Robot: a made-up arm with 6 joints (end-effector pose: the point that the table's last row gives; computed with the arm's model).
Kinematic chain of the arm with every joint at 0, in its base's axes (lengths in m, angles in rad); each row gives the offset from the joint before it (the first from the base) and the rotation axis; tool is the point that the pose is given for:
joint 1: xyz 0 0 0.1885 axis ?
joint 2: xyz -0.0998 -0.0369 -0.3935 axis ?
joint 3: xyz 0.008 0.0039 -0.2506 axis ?
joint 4: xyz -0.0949 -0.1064 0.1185 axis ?
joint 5: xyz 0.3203 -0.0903 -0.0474 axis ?
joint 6: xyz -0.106 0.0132 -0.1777 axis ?
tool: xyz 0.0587 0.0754 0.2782
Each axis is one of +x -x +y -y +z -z.
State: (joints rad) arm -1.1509 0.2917 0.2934 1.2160 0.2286 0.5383
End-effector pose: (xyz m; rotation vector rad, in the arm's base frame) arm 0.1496 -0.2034 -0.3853 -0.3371 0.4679 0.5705
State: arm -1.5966 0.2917 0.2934 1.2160 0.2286 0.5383
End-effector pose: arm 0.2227 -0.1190 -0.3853 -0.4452 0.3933 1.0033
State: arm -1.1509 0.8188 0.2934 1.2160 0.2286 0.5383
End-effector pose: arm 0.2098 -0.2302 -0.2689 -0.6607 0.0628 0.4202
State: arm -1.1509 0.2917 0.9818 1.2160 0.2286 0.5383
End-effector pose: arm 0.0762 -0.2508 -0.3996 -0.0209 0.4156 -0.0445
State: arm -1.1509 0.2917 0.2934 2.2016 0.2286 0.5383
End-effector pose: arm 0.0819 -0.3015 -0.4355 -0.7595 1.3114 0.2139
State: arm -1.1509 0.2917 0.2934 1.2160 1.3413 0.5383
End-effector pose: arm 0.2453 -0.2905 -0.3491 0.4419 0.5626 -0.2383
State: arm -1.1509 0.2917 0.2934 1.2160 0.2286 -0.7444
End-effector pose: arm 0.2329 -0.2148 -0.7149 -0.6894 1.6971 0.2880
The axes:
joint 1: -z
joint 2: -x
joint 3: -z
joint 4: +y
joint 5: +x
joint 6: -y

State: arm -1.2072 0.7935 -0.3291 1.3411 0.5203 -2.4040
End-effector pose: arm 0.2625 -0.6082 -0.5789 1.1155 -2.5872 1.1727
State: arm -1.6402 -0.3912 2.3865 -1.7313 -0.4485 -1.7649
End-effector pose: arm 0.1545 -0.3723 0.1825 -0.1663 0.3287 -1.1888
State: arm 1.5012 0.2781 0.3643 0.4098 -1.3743 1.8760
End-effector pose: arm -0.3997 0.4131 -0.3851 -1.2646 0.0311 -0.0781
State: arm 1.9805 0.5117 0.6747 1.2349 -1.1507 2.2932
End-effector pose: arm 0.0363 0.6885 -0.3034 -0.9524 0.0477 -1.0609
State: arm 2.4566 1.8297 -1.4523 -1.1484 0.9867 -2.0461
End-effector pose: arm 0.2184 0.0687 -0.5050 1.8411 1.7393 0.3815
